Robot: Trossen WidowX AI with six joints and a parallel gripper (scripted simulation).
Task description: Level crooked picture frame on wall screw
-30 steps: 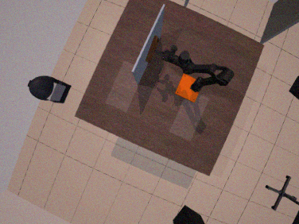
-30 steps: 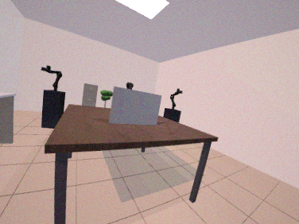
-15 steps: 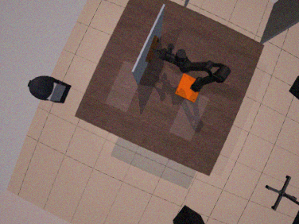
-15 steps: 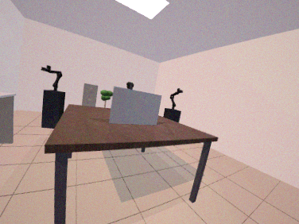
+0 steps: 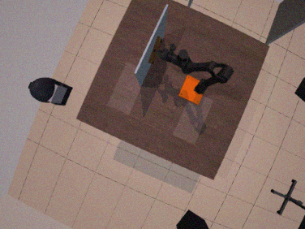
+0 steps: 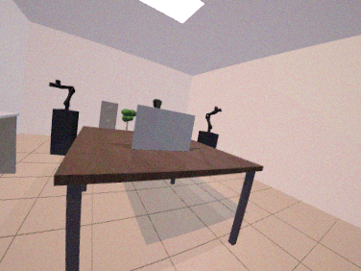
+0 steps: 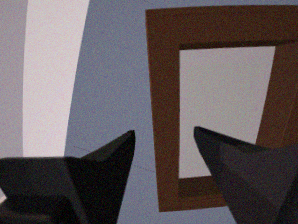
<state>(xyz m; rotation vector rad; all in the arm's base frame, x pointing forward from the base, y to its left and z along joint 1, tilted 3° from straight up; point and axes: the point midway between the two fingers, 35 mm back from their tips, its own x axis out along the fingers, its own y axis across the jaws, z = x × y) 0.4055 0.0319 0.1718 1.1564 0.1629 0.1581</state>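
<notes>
Right now the brown picture frame is 10 mm ahead of my gripper tip, 20 mm to the right of it and 50 mm below it. The rest, counted from my gripper tip: wall panel 20 mm ahead, 10 mm to the right, 50 mm below.
</notes>
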